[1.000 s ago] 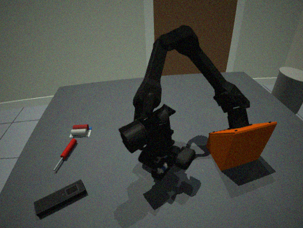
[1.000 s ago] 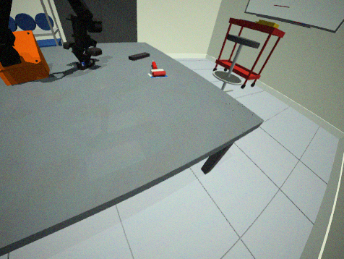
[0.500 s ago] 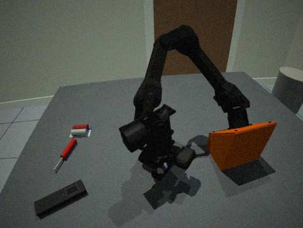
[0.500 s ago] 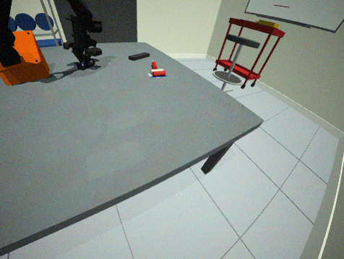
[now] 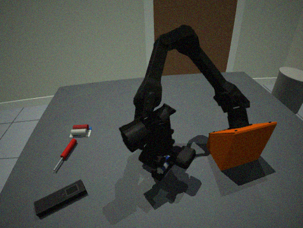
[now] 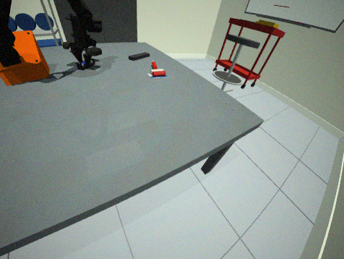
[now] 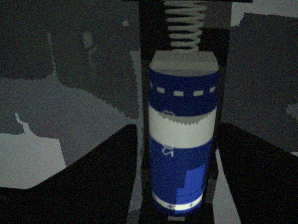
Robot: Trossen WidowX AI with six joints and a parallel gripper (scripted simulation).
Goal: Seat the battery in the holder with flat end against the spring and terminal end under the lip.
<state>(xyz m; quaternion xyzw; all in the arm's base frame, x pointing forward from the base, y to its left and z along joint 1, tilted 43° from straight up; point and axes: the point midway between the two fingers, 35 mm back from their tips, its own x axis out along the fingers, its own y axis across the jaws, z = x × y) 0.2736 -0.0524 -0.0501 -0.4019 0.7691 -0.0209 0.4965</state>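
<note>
The battery lies 1 cm above my gripper tip. The rest, counted from my gripper tip: black remote (35 cm ahead, 3 cm to the left, 1 cm above); then red-handled screwdriver (35 cm ahead, 14 cm to the right).
</note>
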